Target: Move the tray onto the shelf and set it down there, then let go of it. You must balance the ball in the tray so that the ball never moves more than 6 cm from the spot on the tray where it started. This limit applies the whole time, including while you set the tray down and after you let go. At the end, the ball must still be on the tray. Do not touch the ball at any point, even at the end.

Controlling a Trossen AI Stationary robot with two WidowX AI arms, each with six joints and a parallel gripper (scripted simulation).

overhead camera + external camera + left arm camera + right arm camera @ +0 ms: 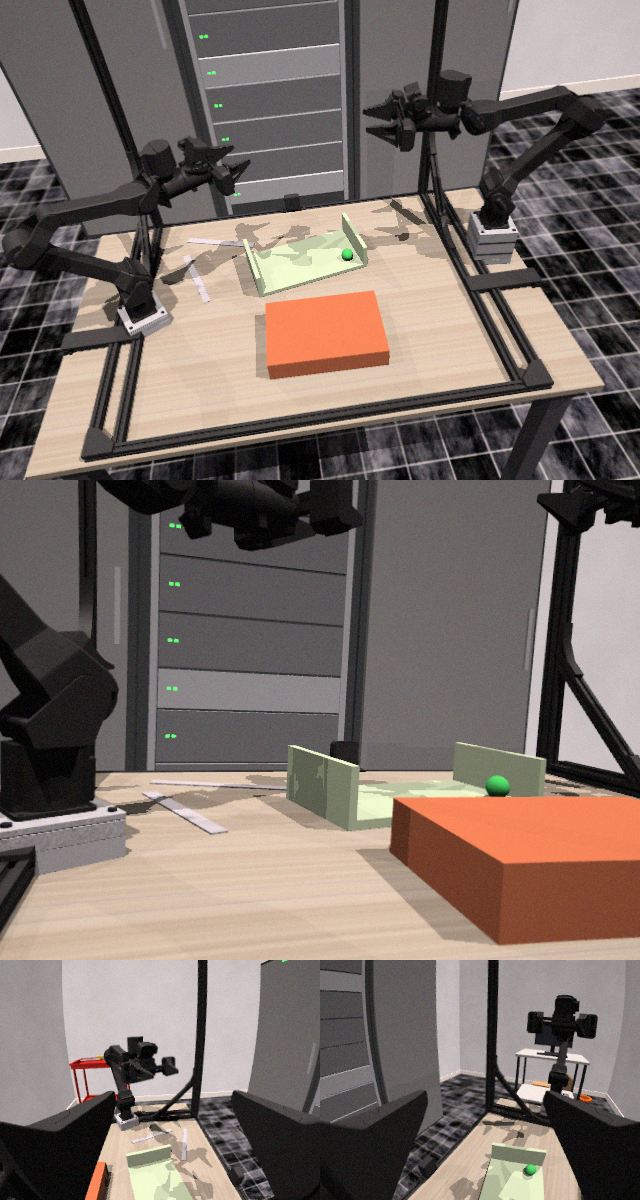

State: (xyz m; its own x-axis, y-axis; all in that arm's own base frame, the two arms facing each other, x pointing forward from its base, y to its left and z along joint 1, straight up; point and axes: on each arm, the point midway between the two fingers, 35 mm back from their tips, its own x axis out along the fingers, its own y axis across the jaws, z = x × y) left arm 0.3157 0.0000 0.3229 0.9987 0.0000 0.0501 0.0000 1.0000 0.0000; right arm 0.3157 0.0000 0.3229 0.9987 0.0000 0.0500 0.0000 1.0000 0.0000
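Right now the green ball is 10 mm behind my left hand, 80 mm to the right of it and 410 mm below it. Also, from my left hand: shelf (240 mm ahead, 200 mm to the right, 390 mm below); then pale green tray (40 mm behind, 200 mm to the right, 420 mm below).
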